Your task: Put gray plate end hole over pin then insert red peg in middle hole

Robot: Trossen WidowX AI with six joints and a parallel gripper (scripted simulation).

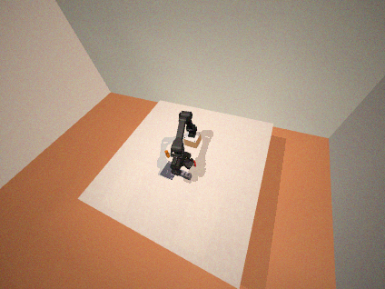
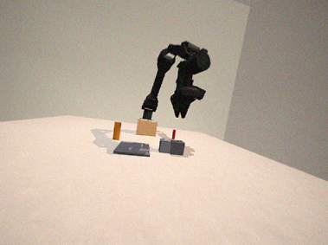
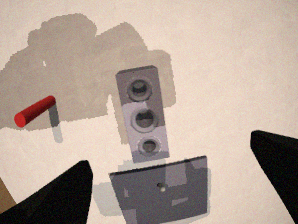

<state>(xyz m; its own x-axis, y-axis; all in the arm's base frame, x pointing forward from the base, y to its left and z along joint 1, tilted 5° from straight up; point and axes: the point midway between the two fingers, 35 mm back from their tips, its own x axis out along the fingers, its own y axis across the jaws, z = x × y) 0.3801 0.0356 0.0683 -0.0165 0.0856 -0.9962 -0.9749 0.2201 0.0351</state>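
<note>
The gray plate is 1 cm behind my gripper tip, 1 cm to the right of it and 11 cm below it. Round my gripper tip: base: 4 cm behind, 14 cm to the right, 14 cm below; then red peg: 12 cm behind, 5 cm to the left, 11 cm below; then orange cylinder: 17 cm behind, 22 cm to the right, 11 cm below.
</note>
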